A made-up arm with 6 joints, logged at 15 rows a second.
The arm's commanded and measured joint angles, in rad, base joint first. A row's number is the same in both.
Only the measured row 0 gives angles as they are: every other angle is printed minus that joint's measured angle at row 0.
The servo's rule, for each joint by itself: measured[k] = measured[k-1] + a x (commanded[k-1-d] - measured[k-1]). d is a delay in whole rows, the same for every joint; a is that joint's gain. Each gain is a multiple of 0.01, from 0.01 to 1. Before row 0 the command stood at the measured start. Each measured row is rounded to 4 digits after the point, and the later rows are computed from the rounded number. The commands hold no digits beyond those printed.
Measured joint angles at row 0:
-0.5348 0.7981 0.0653 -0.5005 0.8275 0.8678
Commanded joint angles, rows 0 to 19:
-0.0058 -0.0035 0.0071 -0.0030 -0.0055 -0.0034
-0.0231 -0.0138 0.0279 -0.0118 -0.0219 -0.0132
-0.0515 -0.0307 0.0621 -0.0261 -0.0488 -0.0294
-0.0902 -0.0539 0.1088 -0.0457 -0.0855 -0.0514
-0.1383 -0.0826 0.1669 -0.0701 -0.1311 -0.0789
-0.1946 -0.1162 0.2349 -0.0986 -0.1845 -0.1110
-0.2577 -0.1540 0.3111 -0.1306 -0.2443 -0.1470
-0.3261 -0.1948 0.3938 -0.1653 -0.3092 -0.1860
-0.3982 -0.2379 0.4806 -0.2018 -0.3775 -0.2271
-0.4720 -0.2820 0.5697 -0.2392 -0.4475 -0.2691
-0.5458 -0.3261 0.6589 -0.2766 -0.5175 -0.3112
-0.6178 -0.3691 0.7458 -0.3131 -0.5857 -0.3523
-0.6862 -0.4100 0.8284 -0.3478 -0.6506 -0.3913
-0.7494 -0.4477 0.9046 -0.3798 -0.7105 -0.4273
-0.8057 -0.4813 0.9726 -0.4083 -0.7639 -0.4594
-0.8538 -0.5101 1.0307 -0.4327 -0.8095 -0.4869
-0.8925 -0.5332 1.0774 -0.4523 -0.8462 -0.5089
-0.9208 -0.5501 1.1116 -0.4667 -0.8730 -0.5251
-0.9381 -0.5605 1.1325 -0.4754 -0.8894 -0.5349
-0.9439 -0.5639 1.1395 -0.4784 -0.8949 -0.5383
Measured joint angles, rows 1 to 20:
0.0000 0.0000 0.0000 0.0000 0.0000 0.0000
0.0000 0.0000 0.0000 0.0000 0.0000 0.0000
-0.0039 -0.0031 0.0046 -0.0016 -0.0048 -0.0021
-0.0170 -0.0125 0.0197 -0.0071 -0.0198 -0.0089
-0.0405 -0.0285 0.0473 -0.0174 -0.0453 -0.0214
-0.0743 -0.0509 0.0873 -0.0327 -0.0807 -0.0397
-0.1178 -0.0788 0.1390 -0.0529 -0.1251 -0.0636
-0.1700 -0.1117 0.2013 -0.0776 -0.1774 -0.0925
-0.2296 -0.1489 0.2727 -0.1062 -0.2363 -0.1257
-0.2952 -0.1893 0.3514 -0.1381 -0.3005 -0.1625
-0.3652 -0.2321 0.4354 -0.1725 -0.3683 -0.2019
-0.4378 -0.2760 0.5227 -0.2085 -0.4380 -0.2429
-0.5112 -0.3201 0.6112 -0.2453 -0.5080 -0.2846
-0.5837 -0.3632 0.6987 -0.2819 -0.5764 -0.3259
-0.6534 -0.4044 0.7830 -0.3175 -0.6417 -0.3658
-0.7187 -0.4425 0.8620 -0.3511 -0.7022 -0.4033
-0.7779 -0.4766 0.9339 -0.3820 -0.7565 -0.4375
-0.8295 -0.5061 0.9968 -0.4094 -0.8031 -0.4676
-0.8723 -0.5299 1.0492 -0.4326 -0.8410 -0.4928
-0.9053 -0.5477 1.0898 -0.4510 -0.8692 -0.5125
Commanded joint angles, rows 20 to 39:
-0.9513 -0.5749 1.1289 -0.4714 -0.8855 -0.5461
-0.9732 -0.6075 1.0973 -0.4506 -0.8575 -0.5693
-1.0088 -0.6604 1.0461 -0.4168 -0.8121 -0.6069
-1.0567 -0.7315 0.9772 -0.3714 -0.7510 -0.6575
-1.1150 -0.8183 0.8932 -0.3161 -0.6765 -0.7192
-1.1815 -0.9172 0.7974 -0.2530 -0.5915 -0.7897
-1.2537 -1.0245 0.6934 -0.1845 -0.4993 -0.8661
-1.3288 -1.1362 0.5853 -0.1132 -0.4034 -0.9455
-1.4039 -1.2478 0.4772 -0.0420 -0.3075 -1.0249
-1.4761 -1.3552 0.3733 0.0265 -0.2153 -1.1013
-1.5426 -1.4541 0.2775 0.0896 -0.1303 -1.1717
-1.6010 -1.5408 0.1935 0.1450 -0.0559 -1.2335
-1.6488 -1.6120 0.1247 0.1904 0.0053 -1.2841
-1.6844 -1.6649 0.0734 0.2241 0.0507 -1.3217
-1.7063 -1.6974 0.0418 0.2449 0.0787 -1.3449
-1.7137 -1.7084 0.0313 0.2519 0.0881 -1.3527
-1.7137 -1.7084 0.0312 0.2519 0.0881 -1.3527
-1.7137 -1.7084 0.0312 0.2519 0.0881 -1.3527
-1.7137 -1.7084 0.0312 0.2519 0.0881 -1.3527
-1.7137 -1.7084 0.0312 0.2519 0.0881 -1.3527
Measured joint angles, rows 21 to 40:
-0.9276 -0.5590 1.1176 -0.4642 -0.8870 -0.5262
-0.9387 -0.5633 1.1318 -0.4719 -0.8940 -0.5336
-0.9473 -0.5735 1.1299 -0.4716 -0.8865 -0.5412
-0.9649 -0.6034 1.1087 -0.4603 -0.8610 -0.5583
-0.9948 -0.6536 1.0680 -0.4368 -0.8180 -0.5879
-1.0369 -0.7222 1.0090 -0.4015 -0.7590 -0.6304
-1.0900 -0.8068 0.9337 -0.3554 -0.6864 -0.6846
-1.1522 -0.9040 0.8451 -0.3001 -0.6029 -0.7487
-1.2212 -1.0100 0.7465 -0.2377 -0.5117 -0.8203
-1.2944 -1.1211 0.6417 -0.1705 -0.4164 -0.8967
-1.3689 -1.2326 0.5348 -0.1011 -0.3206 -0.9749
-1.4418 -1.3405 0.4298 -0.0322 -0.2279 -1.0520
-1.5103 -1.4405 0.3308 0.0336 -0.1420 -1.1250
-1.5720 -1.5288 0.2416 0.0938 -0.0662 -1.1912
-1.6242 -1.6020 0.1656 0.1460 -0.0033 -1.2479
-1.6651 -1.6574 0.1057 0.1882 0.0442 -1.2929
-1.6931 -1.6926 0.0642 0.2188 0.0746 -1.3246
-1.7071 -1.7065 0.0428 0.2367 0.0865 -1.3417
-1.7116 -1.7082 0.0353 0.2449 0.0879 -1.3484
-1.7130 -1.7084 0.0326 0.2487 0.0881 -1.3510

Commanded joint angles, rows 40 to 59:
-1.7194 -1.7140 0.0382 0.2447 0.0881 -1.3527
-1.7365 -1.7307 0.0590 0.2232 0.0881 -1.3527
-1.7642 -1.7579 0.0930 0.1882 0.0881 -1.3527
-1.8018 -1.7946 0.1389 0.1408 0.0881 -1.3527
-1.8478 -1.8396 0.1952 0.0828 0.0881 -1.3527
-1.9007 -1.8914 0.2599 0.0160 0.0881 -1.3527
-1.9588 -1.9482 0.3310 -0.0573 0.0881 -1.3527
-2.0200 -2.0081 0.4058 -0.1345 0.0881 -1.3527
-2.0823 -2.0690 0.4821 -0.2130 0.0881 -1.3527
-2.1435 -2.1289 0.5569 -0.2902 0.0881 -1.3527
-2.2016 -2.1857 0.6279 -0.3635 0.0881 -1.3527
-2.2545 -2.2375 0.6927 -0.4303 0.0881 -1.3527
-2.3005 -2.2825 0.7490 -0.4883 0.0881 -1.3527
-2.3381 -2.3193 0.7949 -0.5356 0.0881 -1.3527
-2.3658 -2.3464 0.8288 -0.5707 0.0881 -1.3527
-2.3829 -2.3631 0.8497 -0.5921 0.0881 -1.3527
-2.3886 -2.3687 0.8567 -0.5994 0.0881 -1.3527
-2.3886 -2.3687 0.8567 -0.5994 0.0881 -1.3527
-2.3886 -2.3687 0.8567 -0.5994 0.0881 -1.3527
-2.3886 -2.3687 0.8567 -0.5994 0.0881 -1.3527
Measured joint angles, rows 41 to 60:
-1.7135 -1.7084 0.0317 0.2504 0.0881 -1.3520
-1.7136 -1.7084 0.0314 0.2512 0.0881 -1.3524
-1.7175 -1.7133 0.0358 0.2477 0.0881 -1.3526
-1.7304 -1.7286 0.0509 0.2345 0.0881 -1.3527
-1.7534 -1.7544 0.0783 0.2095 0.0881 -1.3527
-1.7863 -1.7898 0.1177 0.1724 0.0881 -1.3527
-1.8281 -1.8336 0.1681 0.1240 0.0881 -1.3527
-1.8775 -1.8845 0.2278 0.0657 0.0881 -1.3527
-1.9328 -1.9406 0.2949 -0.0007 0.0881 -1.3527
-1.9921 -2.0000 0.3670 -0.0730 0.0881 -1.3527
-2.0534 -2.0607 0.4418 -0.1486 0.0881 -1.3527
-2.1147 -2.1207 0.5166 -0.2251 0.0881 -1.3527
-2.1738 -2.1779 0.5889 -0.2998 0.0881 -1.3527
-2.2287 -2.2303 0.6564 -0.3703 0.0881 -1.3527
-2.2775 -2.2762 0.7166 -0.4340 0.0881 -1.3527
-2.3187 -2.3141 0.7675 -0.4889 0.0881 -1.3527
-2.3507 -2.3425 0.8073 -0.5331 0.0881 -1.3527
-2.3726 -2.3606 0.8349 -0.5650 0.0881 -1.3527
-2.3835 -2.3677 0.8491 -0.5836 0.0881 -1.3527
-2.3870 -2.3686 0.8540 -0.5921 0.0881 -1.3527

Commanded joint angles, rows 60 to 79:
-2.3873 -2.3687 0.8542 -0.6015 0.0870 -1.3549
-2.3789 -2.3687 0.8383 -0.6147 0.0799 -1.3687
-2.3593 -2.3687 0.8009 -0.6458 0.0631 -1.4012
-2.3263 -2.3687 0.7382 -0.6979 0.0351 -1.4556
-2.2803 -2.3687 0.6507 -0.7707 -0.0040 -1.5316
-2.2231 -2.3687 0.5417 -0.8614 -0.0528 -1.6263
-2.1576 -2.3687 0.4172 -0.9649 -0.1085 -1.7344
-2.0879 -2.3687 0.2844 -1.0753 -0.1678 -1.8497
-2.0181 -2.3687 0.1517 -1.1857 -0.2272 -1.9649
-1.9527 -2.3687 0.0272 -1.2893 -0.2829 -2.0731
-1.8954 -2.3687 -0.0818 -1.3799 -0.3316 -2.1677
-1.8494 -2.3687 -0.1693 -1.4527 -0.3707 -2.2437
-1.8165 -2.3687 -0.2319 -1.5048 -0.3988 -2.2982
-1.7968 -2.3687 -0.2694 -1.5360 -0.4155 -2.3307
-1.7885 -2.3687 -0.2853 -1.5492 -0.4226 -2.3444
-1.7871 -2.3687 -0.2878 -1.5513 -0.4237 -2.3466
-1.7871 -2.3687 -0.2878 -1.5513 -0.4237 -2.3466
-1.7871 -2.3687 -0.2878 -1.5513 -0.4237 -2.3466
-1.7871 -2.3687 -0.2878 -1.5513 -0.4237 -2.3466
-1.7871 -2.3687 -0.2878 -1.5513 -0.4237 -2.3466
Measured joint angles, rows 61 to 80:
-2.3881 -2.3687 0.8558 -0.5960 0.0881 -1.3527
-2.3884 -2.3687 0.8564 -0.5978 0.0881 -1.3527
-2.3877 -2.3687 0.8550 -0.5998 0.0871 -1.3540
-2.3817 -2.3687 0.8441 -0.6078 0.0808 -1.3630
-2.3665 -2.3687 0.8160 -0.6283 0.0652 -1.3863
-2.3392 -2.3687 0.7654 -0.6659 0.0387 -1.4286
-2.2991 -2.3687 0.6908 -0.7225 0.0011 -1.4914
-2.2474 -2.3687 0.5939 -0.7975 -0.0463 -1.5737
-2.1863 -2.3687 0.4790 -0.8879 -0.1010 -1.6717
-2.1194 -2.3687 0.3525 -0.9891 -0.1598 -1.7803
-2.0505 -2.3687 0.2220 -1.0953 -0.2191 -1.8929
-1.9840 -2.3687 0.0954 -1.2001 -0.2752 -2.0028
-1.9238 -2.3687 -0.0198 -1.2972 -0.3248 -2.1034
-1.8732 -2.3687 -0.1170 -1.3812 -0.3652 -2.1890
-1.8346 -2.3687 -0.1917 -1.4479 -0.3948 -2.2556
-1.8089 -2.3687 -0.2422 -1.4955 -0.4130 -2.3014
-1.7950 -2.3687 -0.2702 -1.5245 -0.4214 -2.3276
-1.7896 -2.3687 -0.2816 -1.5390 -0.4234 -2.3392
-1.7879 -2.3687 -0.2856 -1.5456 -0.4237 -2.3437
-1.7874 -2.3687 -0.2870 -1.5487 -0.4237 -2.3455

